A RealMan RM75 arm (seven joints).
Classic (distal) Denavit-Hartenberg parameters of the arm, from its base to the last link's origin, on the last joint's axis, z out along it. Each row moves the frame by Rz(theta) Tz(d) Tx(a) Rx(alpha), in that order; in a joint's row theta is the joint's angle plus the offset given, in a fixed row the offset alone. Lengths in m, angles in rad.
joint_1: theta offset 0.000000, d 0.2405, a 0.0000, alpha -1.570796
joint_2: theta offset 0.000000, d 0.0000, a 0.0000, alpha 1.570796
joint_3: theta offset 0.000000, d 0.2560, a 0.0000, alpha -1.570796
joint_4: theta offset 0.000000, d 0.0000, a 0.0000, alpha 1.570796
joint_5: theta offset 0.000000, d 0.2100, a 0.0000, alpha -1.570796
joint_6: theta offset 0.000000, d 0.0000, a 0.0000, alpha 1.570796
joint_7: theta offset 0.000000, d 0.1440, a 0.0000, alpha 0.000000
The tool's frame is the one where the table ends.
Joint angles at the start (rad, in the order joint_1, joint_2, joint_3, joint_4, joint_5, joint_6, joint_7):
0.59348 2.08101 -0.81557 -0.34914 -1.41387 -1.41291 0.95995
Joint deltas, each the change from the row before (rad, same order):
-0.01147 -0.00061 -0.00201 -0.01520 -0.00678 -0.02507 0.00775
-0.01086 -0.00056 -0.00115 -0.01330 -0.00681 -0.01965 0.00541
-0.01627 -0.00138 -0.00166 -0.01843 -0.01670 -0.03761 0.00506
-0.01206 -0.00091 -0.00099 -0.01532 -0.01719 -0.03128 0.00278
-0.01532 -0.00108 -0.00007 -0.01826 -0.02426 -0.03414 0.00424
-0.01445 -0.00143 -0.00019 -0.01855 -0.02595 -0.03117 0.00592
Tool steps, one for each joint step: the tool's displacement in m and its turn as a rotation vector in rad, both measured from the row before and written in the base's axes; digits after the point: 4 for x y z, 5 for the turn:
0.0002 -0.0038 0.0024 -0.00663 0.00499 0.01716
0.0008 -0.0034 0.0020 -0.00478 0.00184 0.01291
0.0009 -0.0066 0.0024 -0.01303 0.00030 0.02793
0.0005 -0.0055 0.0015 -0.01263 -0.00275 0.02562
0.0015 -0.0068 0.0014 -0.01724 -0.00689 0.02615
0.0018 -0.0065 0.0013 -0.01921 -0.00958 0.02347

